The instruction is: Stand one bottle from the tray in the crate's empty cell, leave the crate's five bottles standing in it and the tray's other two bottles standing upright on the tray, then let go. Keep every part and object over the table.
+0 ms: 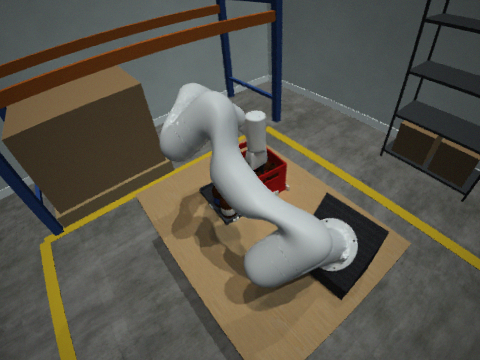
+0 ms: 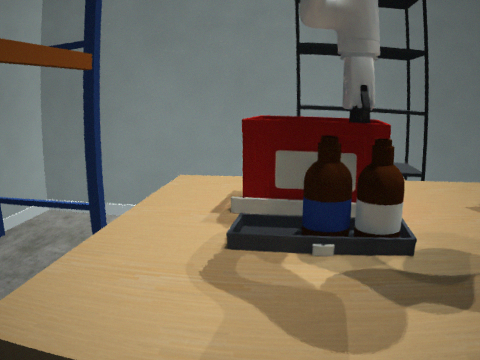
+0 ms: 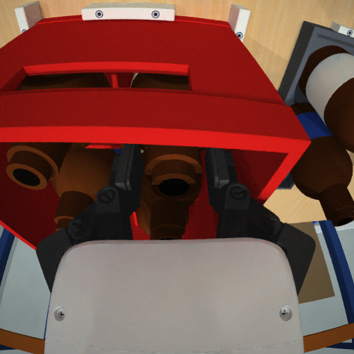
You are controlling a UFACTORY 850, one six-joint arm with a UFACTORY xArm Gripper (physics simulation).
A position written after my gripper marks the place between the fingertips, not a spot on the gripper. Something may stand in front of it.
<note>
I see my gripper (image 3: pixel 172 147), a white-labelled bottle (image 2: pixel 380 191), a blue-labelled bottle (image 2: pixel 327 199) and a cream-labelled brown bottle (image 3: pixel 173 170).
</note>
